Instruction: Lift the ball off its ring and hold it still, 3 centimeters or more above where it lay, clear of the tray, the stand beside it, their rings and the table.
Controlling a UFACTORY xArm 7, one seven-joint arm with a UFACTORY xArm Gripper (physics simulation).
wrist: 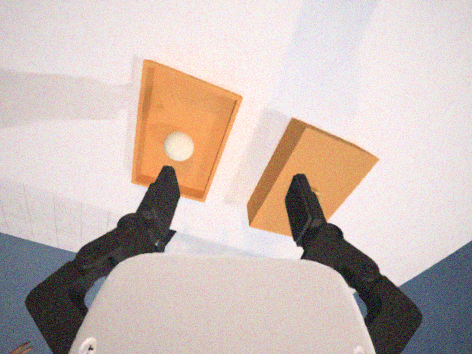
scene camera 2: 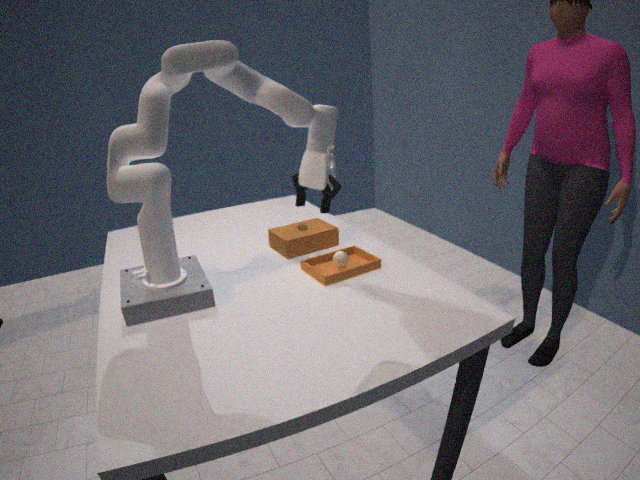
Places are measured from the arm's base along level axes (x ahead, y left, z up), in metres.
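Pixels of known places: gripper, fingertip midpoint: (wrist: 233,183) (scene camera 2: 311,209); arm's base, link origin: (scene camera 2: 165,280).
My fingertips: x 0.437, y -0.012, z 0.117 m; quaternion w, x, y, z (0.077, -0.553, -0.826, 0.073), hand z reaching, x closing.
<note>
Ahead of a thing's pixels: the offset from my fingertips to its top centre. "*": to the spot under its first point. Level surfaces: height alone.
A cream ball @[dx +0.054, dy -0.061, dz -0.117 m] (scene camera 2: 340,258) (wrist: 179,146) sits inside the shallow orange tray @[dx +0.054, dy -0.061, dz -0.143 m] (scene camera 2: 326,279) (wrist: 192,78); the ring under it is hidden. The orange block-shaped stand (scene camera 2: 305,244) (wrist: 334,162) is beside the tray. Its small ring @[* dx +0.029, dy +0.140, dz -0.101 m] (scene camera 2: 302,227) shows on top in the scene view and is mostly hidden behind a finger in the wrist view. My gripper (scene camera 2: 311,207) (wrist: 233,183) is open and empty, pointing down, well above the stand and tray. In the wrist view the ball lies just beyond the tip of the left finger, outside the gap between the fingers.
The white table @[dz -0.171 m] (scene camera 2: 289,330) (wrist: 425,100) carries the tray, the stand and the arm's grey base (scene camera 2: 170,304). A person (scene camera 2: 573,113) in a pink top stands beyond the table's right edge. Blue walls are behind.
</note>
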